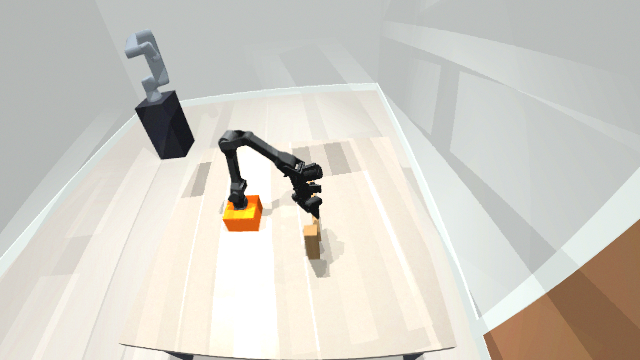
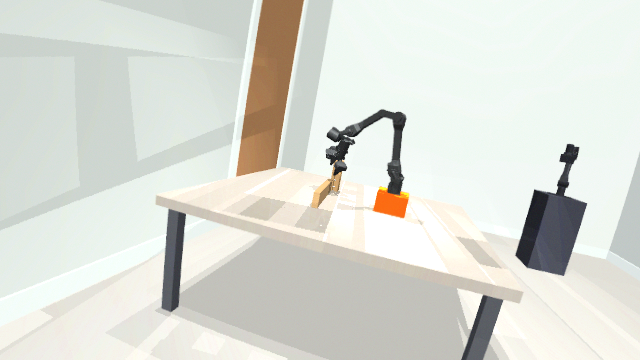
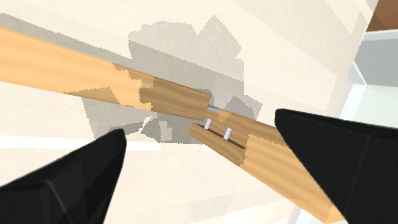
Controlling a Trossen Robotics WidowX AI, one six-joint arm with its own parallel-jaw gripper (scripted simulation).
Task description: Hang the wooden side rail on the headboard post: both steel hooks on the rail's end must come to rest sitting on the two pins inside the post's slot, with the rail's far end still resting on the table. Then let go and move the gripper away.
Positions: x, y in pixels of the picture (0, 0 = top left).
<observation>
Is my gripper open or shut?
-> Open.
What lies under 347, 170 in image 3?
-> My gripper.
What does my gripper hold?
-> Nothing.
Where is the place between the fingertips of my gripper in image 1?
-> At 313, 215
</observation>
